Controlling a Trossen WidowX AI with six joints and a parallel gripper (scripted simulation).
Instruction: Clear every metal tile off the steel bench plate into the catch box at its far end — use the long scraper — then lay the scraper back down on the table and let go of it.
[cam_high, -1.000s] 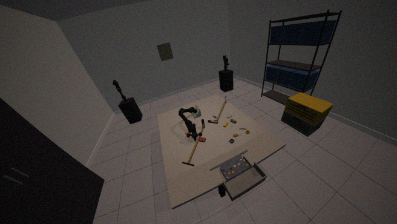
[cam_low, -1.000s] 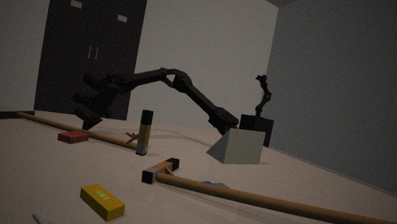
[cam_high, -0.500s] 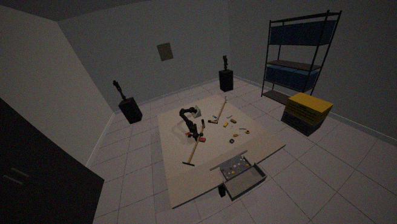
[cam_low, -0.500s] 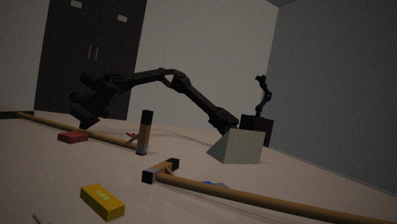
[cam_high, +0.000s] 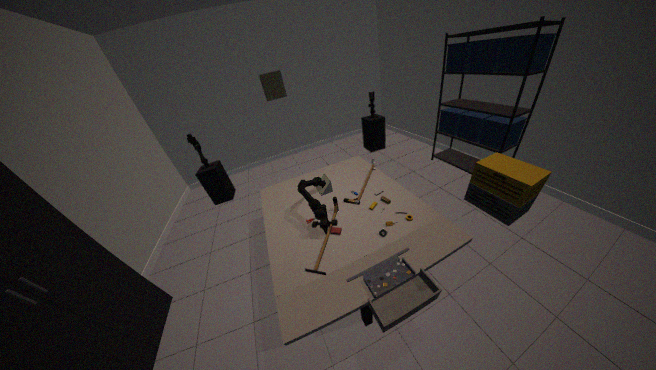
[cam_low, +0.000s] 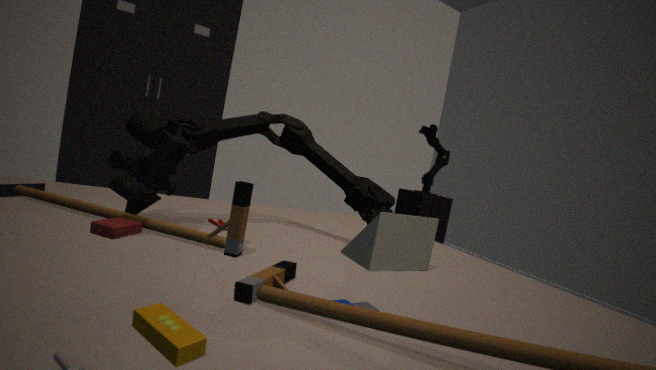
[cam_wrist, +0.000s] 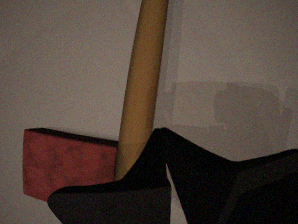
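Right now the long scraper is 20 mm ahead of my gripper tip, 10 mm to the left of it and 50 mm above it. From my gripper tip the other things lie so: red block 80 mm to the left; red clip 210 mm behind, 60 mm to the right, 10 mm below; yellow block 120 mm behind, 450 mm to the left.
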